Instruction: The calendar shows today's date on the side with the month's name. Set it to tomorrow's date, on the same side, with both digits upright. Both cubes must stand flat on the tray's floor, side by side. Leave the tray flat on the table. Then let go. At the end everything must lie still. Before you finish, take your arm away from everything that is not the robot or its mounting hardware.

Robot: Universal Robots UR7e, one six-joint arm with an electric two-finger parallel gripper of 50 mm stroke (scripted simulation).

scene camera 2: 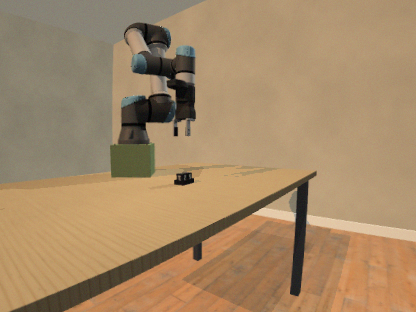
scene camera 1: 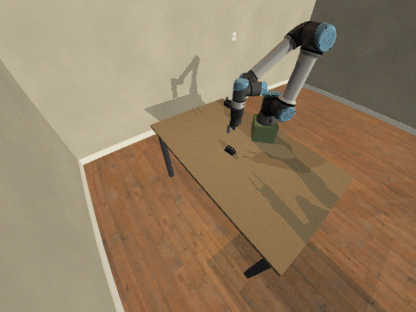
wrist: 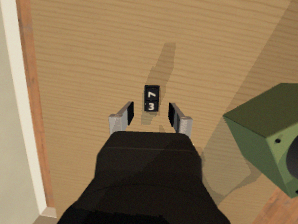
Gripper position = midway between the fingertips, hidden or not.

Note:
I see my gripper (scene camera 2: 181,136).
My gripper shows as well in the wrist view (wrist: 151,109).

